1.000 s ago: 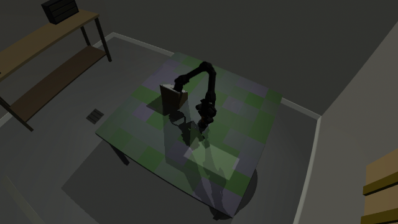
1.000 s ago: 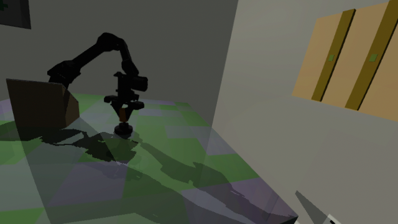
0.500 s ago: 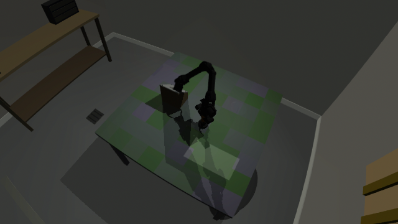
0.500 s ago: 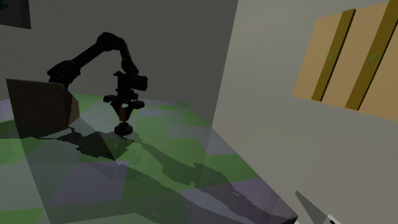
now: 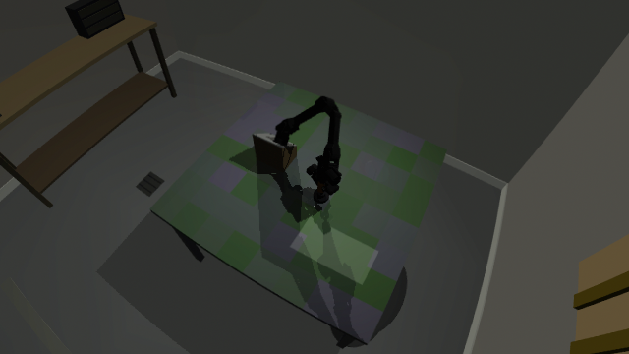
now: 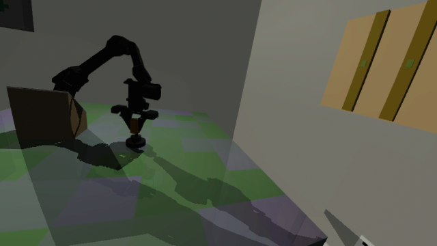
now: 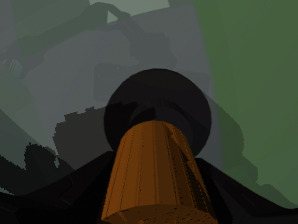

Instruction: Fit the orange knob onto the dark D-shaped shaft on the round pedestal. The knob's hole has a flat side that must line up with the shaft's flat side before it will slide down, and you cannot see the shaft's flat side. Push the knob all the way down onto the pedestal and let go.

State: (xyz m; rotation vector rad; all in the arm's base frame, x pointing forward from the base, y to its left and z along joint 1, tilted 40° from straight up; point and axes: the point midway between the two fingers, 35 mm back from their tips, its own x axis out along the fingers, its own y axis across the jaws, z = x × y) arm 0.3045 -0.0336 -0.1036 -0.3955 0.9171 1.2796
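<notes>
The orange knob lies 2 cm above my gripper tip. Also, from my gripper tip: dark round pedestal: 4 cm below.
</notes>
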